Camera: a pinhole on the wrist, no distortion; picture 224 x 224 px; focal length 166.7 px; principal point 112.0 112.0 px. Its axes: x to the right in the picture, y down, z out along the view. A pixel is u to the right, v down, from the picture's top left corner.
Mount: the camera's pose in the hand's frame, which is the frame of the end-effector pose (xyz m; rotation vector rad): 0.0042 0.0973 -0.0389 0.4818 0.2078 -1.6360
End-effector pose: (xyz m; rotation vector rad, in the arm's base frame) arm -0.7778 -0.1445 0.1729 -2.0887 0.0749 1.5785
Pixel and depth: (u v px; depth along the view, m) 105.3 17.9 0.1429
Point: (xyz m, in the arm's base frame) -0.8991 -0.1836 0.2303
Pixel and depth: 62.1 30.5 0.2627
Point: -1.0436 -0.1639 0.2565
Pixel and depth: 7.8 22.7 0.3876
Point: -1.2595 -0.2071 0.2689
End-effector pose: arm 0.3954 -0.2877 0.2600 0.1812 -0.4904 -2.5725
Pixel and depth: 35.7 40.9 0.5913
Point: 0.6231 -0.0474 0.8470
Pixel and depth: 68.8 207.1 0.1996
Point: 0.3081 -0.3125 0.4398
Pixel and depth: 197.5 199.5 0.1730
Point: 0.2972 -0.2354 0.3177
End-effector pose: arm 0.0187 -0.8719 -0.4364 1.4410 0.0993 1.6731
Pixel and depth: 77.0 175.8 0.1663
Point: 0.1026 -0.9412 -0.3353
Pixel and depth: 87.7 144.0 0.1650
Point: 0.0942 -0.9540 -0.3655
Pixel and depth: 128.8 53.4 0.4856
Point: 0.3546 -1.1301 -0.5896
